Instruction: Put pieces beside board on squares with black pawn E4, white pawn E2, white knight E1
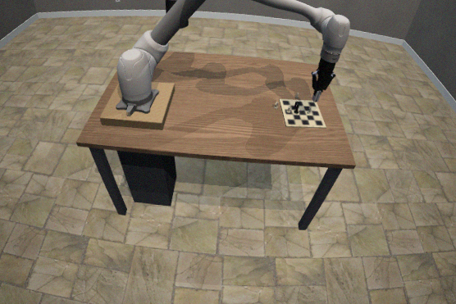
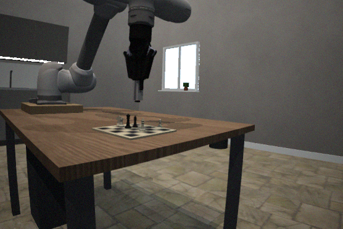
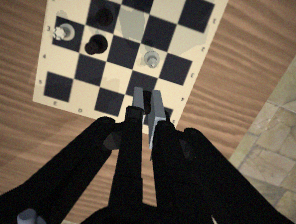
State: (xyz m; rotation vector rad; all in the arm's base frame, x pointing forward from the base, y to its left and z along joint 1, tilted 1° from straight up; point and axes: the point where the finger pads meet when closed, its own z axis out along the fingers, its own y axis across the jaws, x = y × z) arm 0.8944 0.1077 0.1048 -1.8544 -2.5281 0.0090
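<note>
The chessboard lies 14 cm below my hand, 4 cm behind it and 2 cm to the left of it. From my hand the other things lie so: white pawn: 15 cm to the left, 13 cm below, 6 cm behind; black pawn: 3 cm below; pale pawn: 12 cm below, 3 cm to the left.
</note>
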